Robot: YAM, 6 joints.
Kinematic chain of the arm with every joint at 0, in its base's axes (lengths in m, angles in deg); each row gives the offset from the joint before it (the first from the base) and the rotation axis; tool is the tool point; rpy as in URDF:
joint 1: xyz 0 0 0.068 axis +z
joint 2: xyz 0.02 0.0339 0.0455 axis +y
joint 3: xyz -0.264 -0.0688 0 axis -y
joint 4: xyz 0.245 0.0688 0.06 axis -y
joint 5: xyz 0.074 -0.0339 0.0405 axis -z
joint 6: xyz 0.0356 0 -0.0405 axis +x
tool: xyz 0 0 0 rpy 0 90 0
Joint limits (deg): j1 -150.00..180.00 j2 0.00..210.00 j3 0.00..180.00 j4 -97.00..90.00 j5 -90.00..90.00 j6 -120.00..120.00
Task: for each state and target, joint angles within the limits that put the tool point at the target. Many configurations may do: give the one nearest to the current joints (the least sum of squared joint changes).
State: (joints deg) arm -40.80 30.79 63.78 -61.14 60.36 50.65
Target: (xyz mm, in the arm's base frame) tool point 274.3 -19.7 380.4
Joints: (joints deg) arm 1.88 76.68 79.41 -43.10 53.69 50.65
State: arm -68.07 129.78 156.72 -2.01 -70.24 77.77
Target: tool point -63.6 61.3 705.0
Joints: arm -22.14 86.51 180.00 3.81 -67.18 77.77
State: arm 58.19 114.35 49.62 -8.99 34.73 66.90
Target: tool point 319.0 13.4 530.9
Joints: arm 6.23 85.59 99.66 6.71 36.76 66.90
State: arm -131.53 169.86 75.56 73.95 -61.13 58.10
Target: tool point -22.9 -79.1 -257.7
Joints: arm -128.37 205.13 53.13 65.38 -61.05 58.10
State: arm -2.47 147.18 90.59 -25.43 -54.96 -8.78
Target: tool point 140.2 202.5 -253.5
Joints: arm 48.48 187.60 86.68 -20.85 -55.32 -8.78
